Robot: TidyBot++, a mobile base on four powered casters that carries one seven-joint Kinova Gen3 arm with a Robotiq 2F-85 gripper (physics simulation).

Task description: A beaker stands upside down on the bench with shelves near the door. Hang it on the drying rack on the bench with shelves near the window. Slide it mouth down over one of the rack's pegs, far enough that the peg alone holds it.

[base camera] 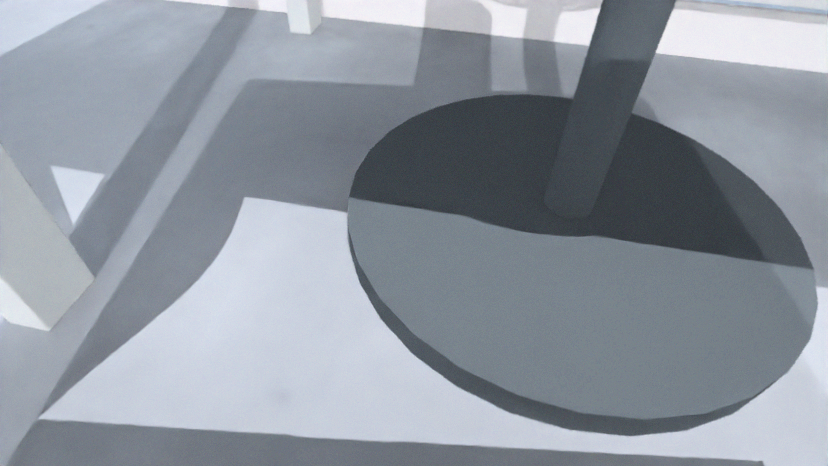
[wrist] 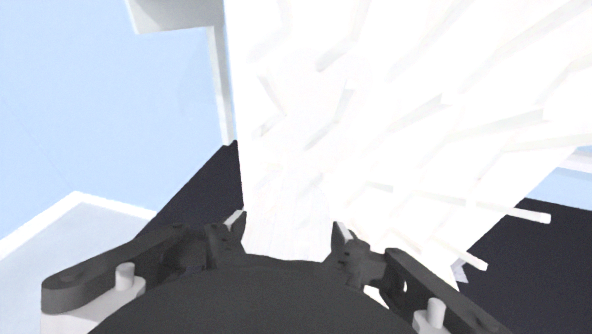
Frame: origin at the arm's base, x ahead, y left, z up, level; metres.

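Seen in the pictures: gripper, between the fingertips: (wrist: pixel 288 228).
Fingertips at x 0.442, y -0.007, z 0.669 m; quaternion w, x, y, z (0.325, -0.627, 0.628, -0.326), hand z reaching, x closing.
Pixels of each thing's middle, then the offset from my fingertips to it. "spot": a spot on its surface instead. Level surfaces: height alone.
- long peg, middle of its body: (wrist: pixel 494 207) 0.104 m ahead, 0.270 m right, 0.052 m down
- dark bench top, height of its surface: 0.304 m down
- grey-white shelf part, a spot on its surface: (wrist: pixel 175 15) spot: 0.398 m ahead, 0.276 m left, 0.099 m up
- grey round base with a post, middle of its body: (base camera: pixel 564 213) 0.035 m ahead, 0.146 m right, 1.051 m down
- pale leg, a spot on its surface: (base camera: pixel 34 260) spot: 0.107 m back, 0.312 m left, 1.004 m down
The see-through, whitish beaker (wrist: pixel 289 220) is between the fingers of my gripper (wrist: pixel 288 228) in the wrist view, low in the middle. The gripper is shut on its sides. The white drying rack (wrist: pixel 425 175) fills the middle and right beyond the gripper, with slanting pegs across it; one long peg (wrist: pixel 525 213) sticks out at the right. The beaker is in front of the rack's left part. The beaker's outline blends into the white board, so I cannot tell where its mouth is or whether a peg is inside it. The beaker and rack do not show in the base camera view.
The dark bench top (wrist: pixel 200 187) shows on both sides of the rack. A pale blue wall (wrist: pixel 110 115) is at the left, with a grey-white shelf part (wrist: pixel 175 15) above. In the base camera view, a grey round base with a post (base camera: pixel 579 324) stands near a pale leg (base camera: pixel 34 260).
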